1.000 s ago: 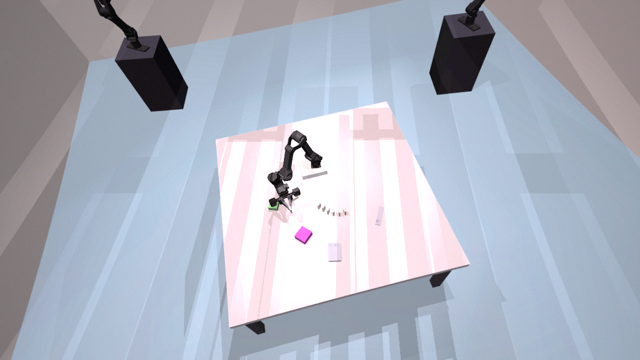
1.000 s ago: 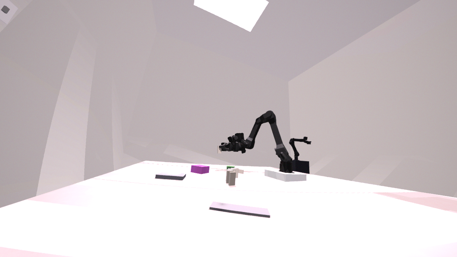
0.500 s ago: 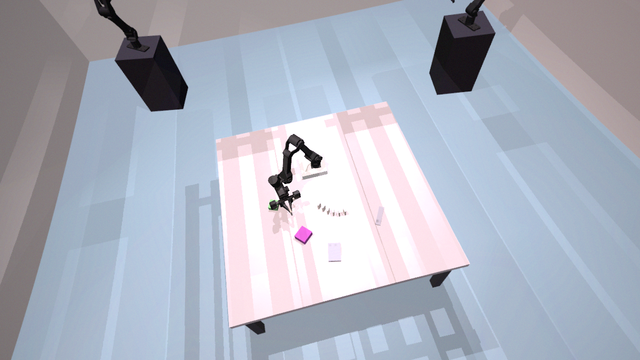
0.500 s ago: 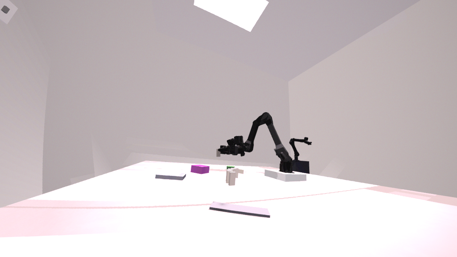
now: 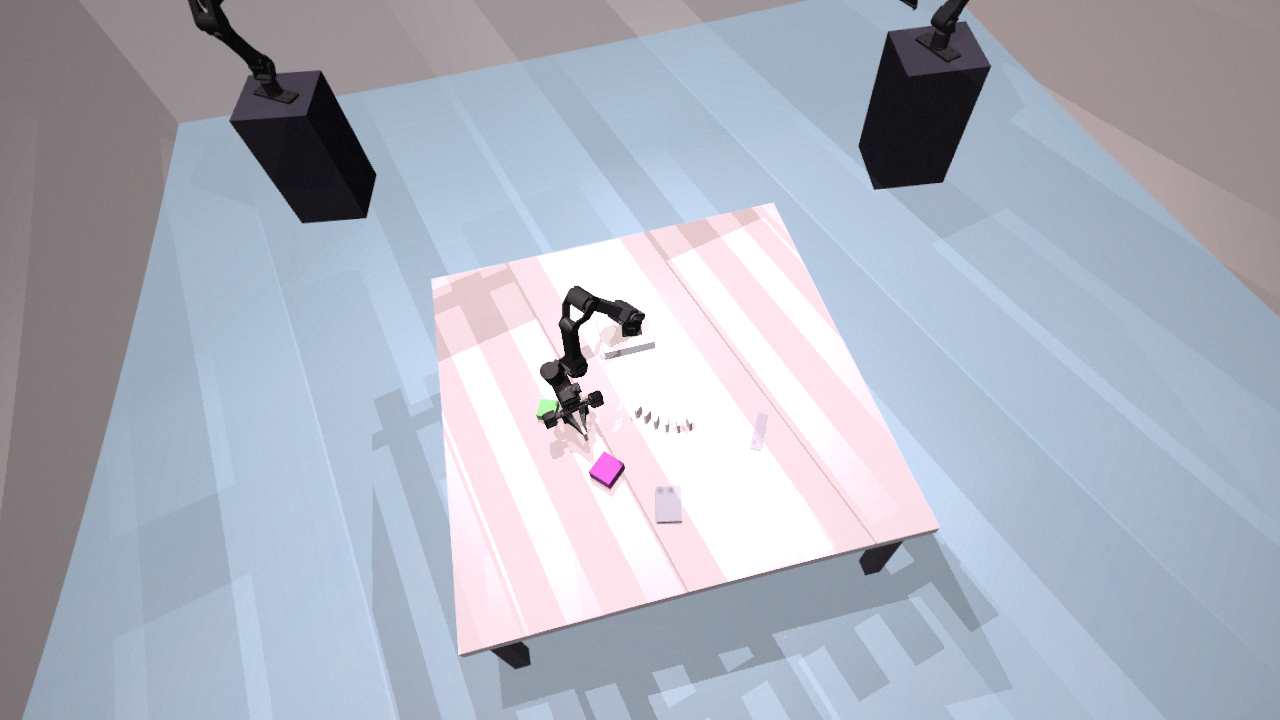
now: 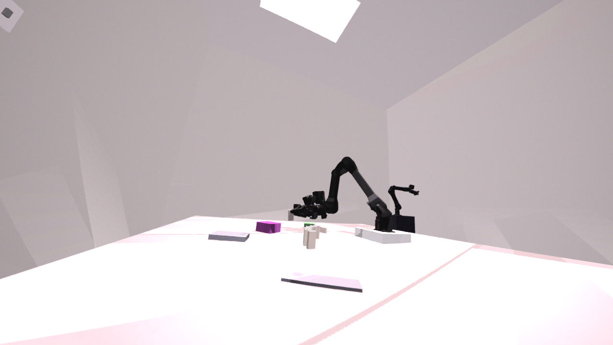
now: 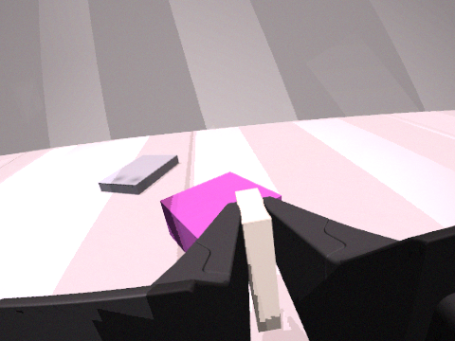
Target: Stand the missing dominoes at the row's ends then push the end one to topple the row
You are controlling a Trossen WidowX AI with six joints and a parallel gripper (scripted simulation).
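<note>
The magenta block lies 9 cm ahead of my gripper tip, 6 cm to the left of it and 7 cm below it. The rest, counted from my gripper tip: flat plate 20 cm ahead, 23 cm to the left, 8 cm below; then flat strip 51 cm to the left, 9 cm below; then green block 13 cm behind, 12 cm to the right, 8 cm below.
</note>
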